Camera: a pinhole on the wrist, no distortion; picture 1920 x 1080 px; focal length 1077.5 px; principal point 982.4 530.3 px. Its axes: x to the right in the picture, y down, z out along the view. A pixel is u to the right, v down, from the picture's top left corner.
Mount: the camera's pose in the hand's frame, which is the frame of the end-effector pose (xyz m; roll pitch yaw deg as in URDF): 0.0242 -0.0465 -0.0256 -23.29 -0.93 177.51
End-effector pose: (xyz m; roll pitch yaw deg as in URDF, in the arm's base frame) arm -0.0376 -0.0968 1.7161 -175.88 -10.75 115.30
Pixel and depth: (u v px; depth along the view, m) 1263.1 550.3 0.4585
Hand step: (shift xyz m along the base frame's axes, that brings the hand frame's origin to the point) -0.2229 -0.1326 -0.3879
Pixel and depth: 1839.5 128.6 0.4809
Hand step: 0.0261 -0.2681 -0.5447
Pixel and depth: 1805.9 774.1 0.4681
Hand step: -0.1916 -0.3880 -0.4020
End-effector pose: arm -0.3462 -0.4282 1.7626 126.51 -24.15 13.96
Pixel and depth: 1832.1 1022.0 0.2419
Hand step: -0.0439 0.0041 -0.3276
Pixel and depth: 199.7 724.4 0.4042
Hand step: 0.4618 0.0317 -0.2510
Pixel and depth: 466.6 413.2 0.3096
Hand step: 0.2946 -0.0614 -0.1816
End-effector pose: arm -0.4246 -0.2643 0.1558 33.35 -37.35 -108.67
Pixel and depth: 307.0 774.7 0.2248
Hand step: -0.2672 -0.0273 0.1212
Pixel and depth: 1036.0 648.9 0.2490
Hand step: -0.2239 0.1105 0.0597
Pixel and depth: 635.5 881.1 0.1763
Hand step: -0.2141 0.0070 0.0472
